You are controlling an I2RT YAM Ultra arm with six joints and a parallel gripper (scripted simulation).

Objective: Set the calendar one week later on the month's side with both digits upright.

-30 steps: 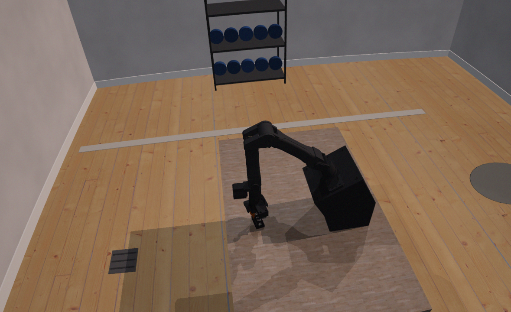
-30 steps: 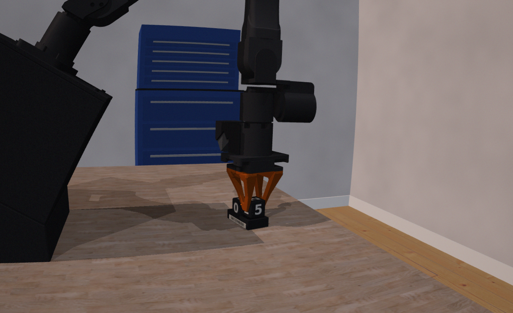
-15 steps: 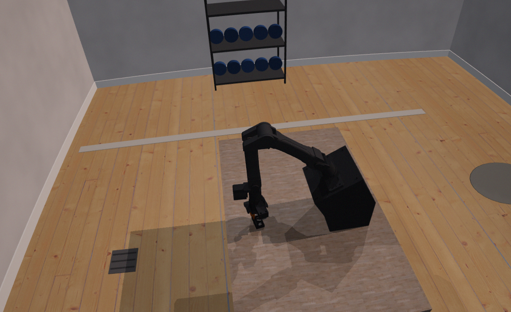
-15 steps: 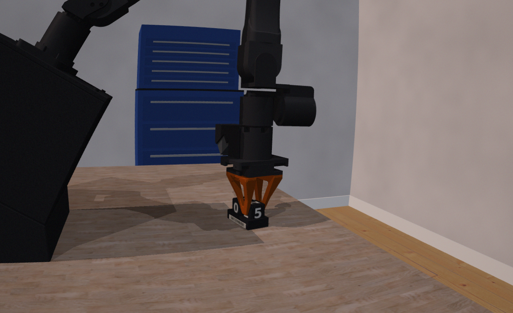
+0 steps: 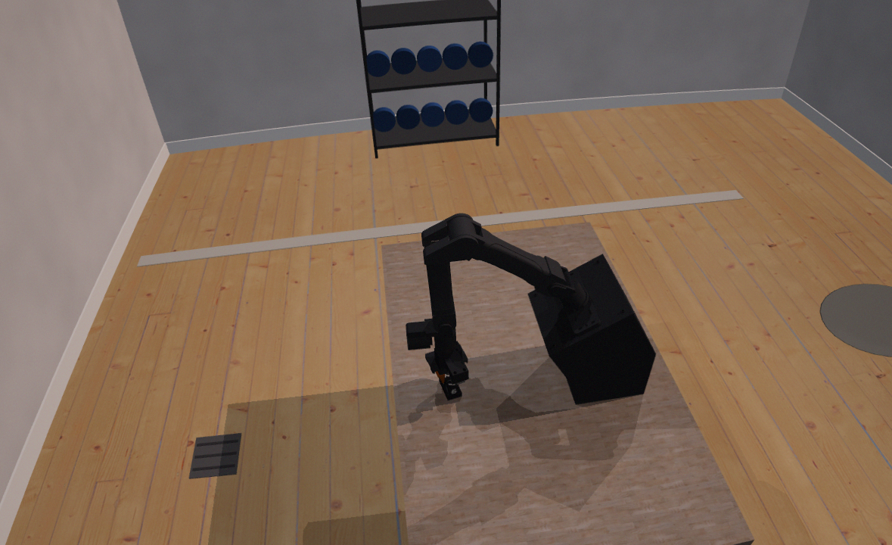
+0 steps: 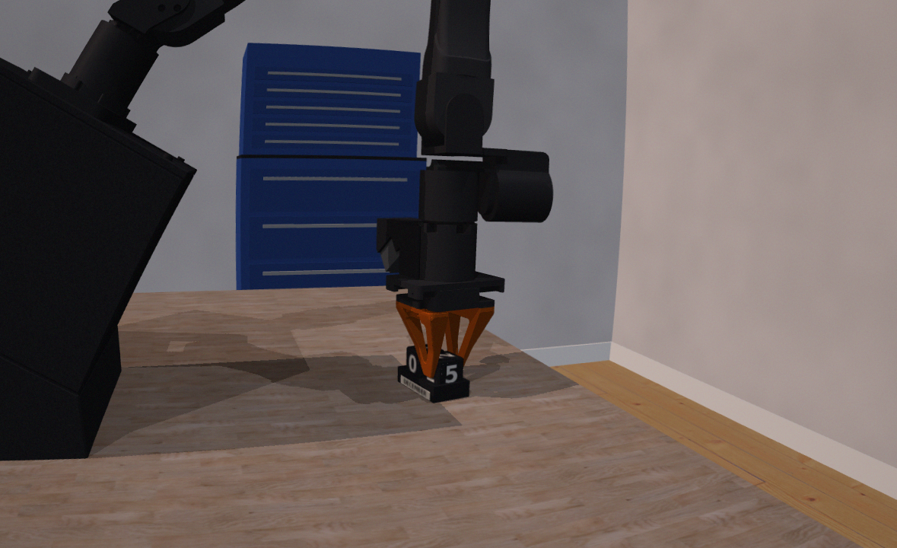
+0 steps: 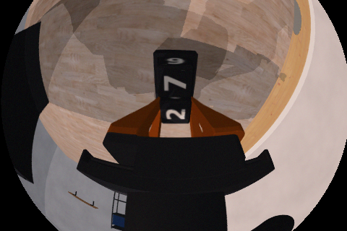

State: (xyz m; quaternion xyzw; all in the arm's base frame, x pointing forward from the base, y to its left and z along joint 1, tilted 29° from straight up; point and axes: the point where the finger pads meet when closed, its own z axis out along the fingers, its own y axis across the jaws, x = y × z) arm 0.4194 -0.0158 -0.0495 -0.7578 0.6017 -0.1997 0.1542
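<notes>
Now: hand 20 mm to the right of the black tray, 20 mm above it and 10 mm past it.
</notes>
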